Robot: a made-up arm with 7 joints. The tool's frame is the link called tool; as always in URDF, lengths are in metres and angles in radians.
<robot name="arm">
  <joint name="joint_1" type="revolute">
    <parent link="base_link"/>
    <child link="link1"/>
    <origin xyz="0 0 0"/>
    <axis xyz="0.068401 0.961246 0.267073"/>
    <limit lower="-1.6" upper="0.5" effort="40" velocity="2.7"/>
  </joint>
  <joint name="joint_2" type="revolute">
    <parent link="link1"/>
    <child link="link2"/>
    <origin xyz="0 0.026 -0.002"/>
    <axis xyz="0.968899 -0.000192 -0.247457"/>
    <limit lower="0" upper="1.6" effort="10" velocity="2"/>
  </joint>
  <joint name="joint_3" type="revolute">
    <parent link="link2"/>
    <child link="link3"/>
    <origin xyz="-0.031 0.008 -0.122"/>
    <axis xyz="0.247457 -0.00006 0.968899"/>
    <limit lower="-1.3" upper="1.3" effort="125" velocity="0.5"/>
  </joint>
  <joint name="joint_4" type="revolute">
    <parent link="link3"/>
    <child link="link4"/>
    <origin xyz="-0.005 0 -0.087"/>
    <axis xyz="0.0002 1 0.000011"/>
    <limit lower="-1.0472" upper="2.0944" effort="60" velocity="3"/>
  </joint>
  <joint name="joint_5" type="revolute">
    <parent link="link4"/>
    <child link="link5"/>
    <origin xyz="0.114 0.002 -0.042"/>
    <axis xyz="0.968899 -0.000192 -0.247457"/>
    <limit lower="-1.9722" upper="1.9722" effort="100" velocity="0.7"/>
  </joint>
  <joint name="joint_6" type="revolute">
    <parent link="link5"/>
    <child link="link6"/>
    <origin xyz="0.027 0 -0.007"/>
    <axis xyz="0.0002 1 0.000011"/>
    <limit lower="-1.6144" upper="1.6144" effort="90" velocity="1.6"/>
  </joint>
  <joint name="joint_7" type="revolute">
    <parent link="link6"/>
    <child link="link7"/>
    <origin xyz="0.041 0 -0.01"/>
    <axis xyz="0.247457 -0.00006 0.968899"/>
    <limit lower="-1.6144" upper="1.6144" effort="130" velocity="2.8"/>
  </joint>
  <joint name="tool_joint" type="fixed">
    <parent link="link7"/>
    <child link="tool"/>
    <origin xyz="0 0 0" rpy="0 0.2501 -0.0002"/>
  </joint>
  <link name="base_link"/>
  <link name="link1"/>
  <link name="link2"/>
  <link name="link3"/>
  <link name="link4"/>
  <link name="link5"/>
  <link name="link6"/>
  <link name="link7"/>
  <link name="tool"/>
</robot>
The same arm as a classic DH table. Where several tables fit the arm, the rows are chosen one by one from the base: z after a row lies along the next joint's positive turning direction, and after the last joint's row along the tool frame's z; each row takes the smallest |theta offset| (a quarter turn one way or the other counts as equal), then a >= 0, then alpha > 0; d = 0 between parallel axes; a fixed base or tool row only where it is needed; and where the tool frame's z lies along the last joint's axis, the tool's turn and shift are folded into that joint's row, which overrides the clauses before.
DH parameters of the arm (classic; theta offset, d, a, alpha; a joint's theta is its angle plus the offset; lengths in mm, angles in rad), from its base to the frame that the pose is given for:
base (fixed): -0.0710 0.0 0.0 -1.3004
joint_1: -1.3111 24.5 -9.0 -1.5708
joint_2: 1.2915 0.6 -8.0 1.5708
joint_3: 1.5708 -211.4 16.7 -1.5708
joint_4: 1.5708 2.0 12.5 1.5708
joint_5: 0.0000 148.7 0.1 -1.5708
joint_6: -1.5708 0.0 42.2 1.5708
joint_7: 0.0000 0.5 0.0 0.0000
Joint limits (rad, base to tool): -1.6000..0.5000 0.0000..1.6000 -1.3000..1.3000 -1.0472..2.0944 -1.9722..1.9722 -1.6144..1.6144 -1.6144..1.6144

